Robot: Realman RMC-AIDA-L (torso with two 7-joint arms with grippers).
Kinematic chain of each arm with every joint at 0, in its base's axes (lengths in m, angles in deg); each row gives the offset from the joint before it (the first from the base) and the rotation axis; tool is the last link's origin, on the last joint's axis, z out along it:
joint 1: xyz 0 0 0.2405 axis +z
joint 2: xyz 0 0 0 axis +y
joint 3: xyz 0 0 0.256 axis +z
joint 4: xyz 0 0 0 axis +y
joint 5: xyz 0 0 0.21 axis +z
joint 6: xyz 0 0 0 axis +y
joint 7: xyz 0 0 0.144 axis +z
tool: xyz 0 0 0
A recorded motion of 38 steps. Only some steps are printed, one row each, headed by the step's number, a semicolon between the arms.
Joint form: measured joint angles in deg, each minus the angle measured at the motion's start. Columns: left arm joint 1, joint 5, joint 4, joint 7, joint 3, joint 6, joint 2; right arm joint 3, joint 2, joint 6, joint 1, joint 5, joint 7, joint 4.
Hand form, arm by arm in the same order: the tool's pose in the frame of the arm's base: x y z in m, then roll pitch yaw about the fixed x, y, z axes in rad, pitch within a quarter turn. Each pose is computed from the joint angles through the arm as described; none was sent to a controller.
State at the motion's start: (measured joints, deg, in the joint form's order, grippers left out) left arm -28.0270 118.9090 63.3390 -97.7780 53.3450 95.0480 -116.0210; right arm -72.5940 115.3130 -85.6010 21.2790 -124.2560 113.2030 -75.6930
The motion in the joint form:
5: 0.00 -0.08 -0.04 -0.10 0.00 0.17 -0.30; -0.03 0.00 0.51 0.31 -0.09 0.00 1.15
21: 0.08 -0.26 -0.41 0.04 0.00 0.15 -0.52; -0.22 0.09 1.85 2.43 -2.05 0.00 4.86
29: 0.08 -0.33 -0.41 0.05 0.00 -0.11 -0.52; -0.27 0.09 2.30 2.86 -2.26 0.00 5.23
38: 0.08 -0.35 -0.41 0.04 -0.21 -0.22 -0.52; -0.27 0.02 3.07 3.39 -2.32 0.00 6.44
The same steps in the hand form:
5: -0.2260 0.3369 0.0475 -2.9744 -0.2375 0.3152; 0.2278 0.3260 0.0222 -2.8933 0.0106 -0.4064
21: -0.2262 0.3359 0.0453 -2.9811 -0.2439 0.3197; 0.2325 0.3327 0.0145 -2.8938 -0.0187 -0.4259
29: -0.2262 0.3366 0.0455 -2.9766 -0.2456 0.3191; 0.2318 0.3350 0.0138 -2.8888 -0.0203 -0.4232
38: -0.2265 0.3371 0.0462 -2.9724 -0.2486 0.3202; 0.2332 0.3375 0.0122 -2.8855 -0.0194 -0.4307

